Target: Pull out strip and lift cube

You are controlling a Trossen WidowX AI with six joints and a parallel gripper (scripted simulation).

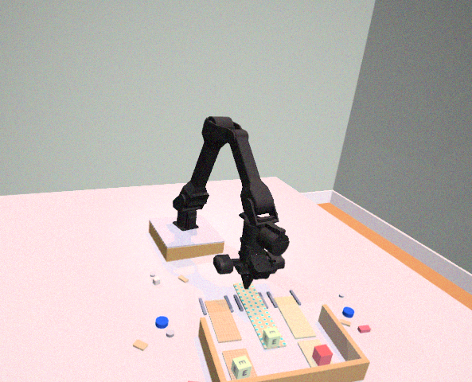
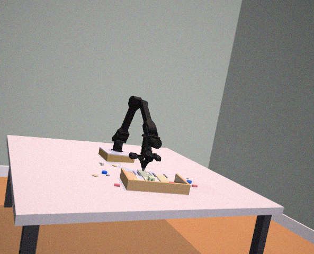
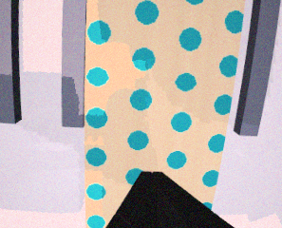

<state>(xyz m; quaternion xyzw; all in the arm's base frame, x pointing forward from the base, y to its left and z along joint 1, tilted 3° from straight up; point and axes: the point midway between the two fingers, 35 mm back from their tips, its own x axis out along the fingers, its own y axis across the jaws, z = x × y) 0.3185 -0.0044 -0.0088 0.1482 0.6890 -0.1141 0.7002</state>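
Now: the dotted strip 90 mm ahead of my gripper tip and 40 mm to the right of it. Round my gripper tip: white cube 200 mm to the right, 140 mm behind.
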